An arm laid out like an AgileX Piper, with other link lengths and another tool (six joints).
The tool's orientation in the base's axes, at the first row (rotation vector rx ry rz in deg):
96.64 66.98 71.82
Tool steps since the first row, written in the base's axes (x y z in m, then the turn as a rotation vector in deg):
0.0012 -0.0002 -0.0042 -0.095 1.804 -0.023
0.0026 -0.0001 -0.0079 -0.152 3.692 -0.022
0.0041 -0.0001 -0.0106 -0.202 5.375 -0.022
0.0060 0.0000 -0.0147 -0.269 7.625 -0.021
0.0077 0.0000 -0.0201 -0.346 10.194 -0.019
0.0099 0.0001 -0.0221 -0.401 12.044 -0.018
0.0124 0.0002 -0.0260 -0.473 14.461 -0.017
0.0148 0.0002 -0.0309 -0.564 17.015 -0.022
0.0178 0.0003 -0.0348 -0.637 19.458 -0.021
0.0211 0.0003 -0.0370 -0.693 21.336 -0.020
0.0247 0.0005 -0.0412 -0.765 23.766 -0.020
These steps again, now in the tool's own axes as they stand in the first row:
-0.0014 -0.0035 0.0023 1.684 -0.638 -0.140
-0.0022 -0.0065 0.0046 3.460 -1.273 -0.252
-0.0029 -0.0086 0.0068 5.043 -1.839 -0.351
-0.0039 -0.0120 0.0097 7.159 -2.595 -0.484
-0.0053 -0.0165 0.0128 9.575 -3.458 -0.636
-0.0056 -0.0178 0.0154 11.315 -4.079 -0.746
-0.0064 -0.0208 0.0189 13.588 -4.892 -0.888
-0.0077 -0.0247 0.0225 15.986 -5.759 -1.052
-0.0084 -0.0275 0.0264 18.283 -6.581 -1.196
-0.0087 -0.0287 0.0302 20.050 -7.212 -1.307
-0.0094 -0.0317 0.0348 22.335 -8.029 -1.450

